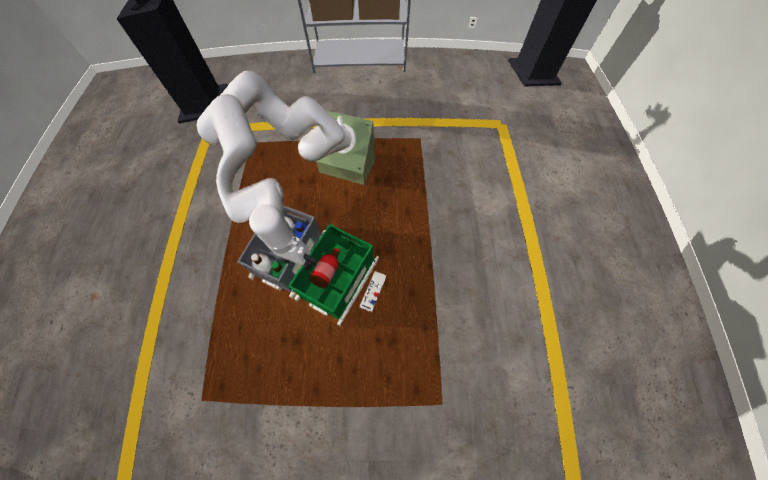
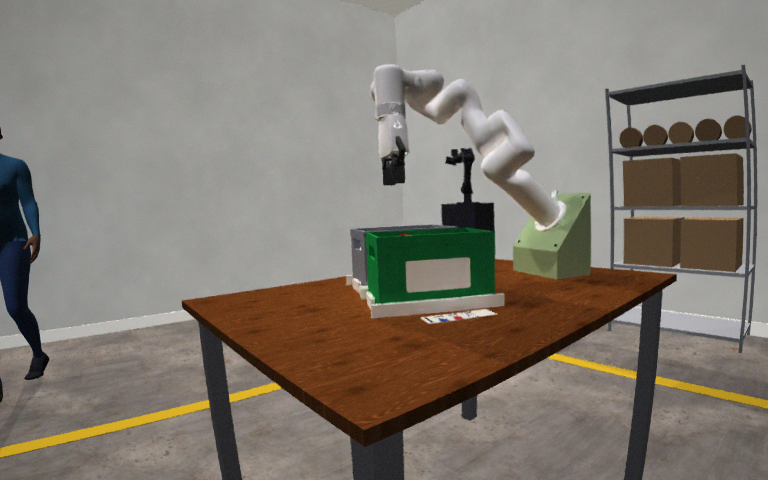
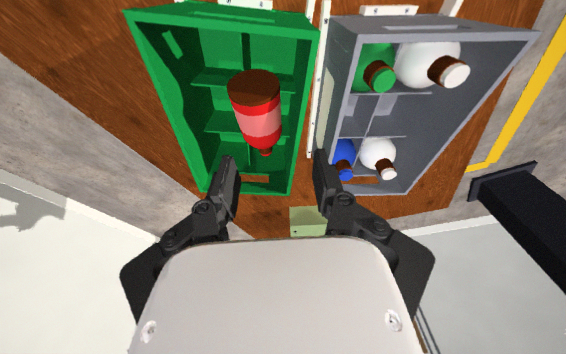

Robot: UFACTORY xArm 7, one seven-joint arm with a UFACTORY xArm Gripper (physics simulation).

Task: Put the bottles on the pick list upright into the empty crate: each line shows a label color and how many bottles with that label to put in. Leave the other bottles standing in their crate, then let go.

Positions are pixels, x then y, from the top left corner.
Scene:
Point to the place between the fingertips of my gripper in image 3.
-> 275,165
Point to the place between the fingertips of my gripper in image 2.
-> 393,184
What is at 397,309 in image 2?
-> A white strip.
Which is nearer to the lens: the white bottle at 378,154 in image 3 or the red bottle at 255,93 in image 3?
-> The red bottle.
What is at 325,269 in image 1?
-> A red bottle.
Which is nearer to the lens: the red bottle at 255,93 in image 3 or the white bottle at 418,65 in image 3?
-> The red bottle.

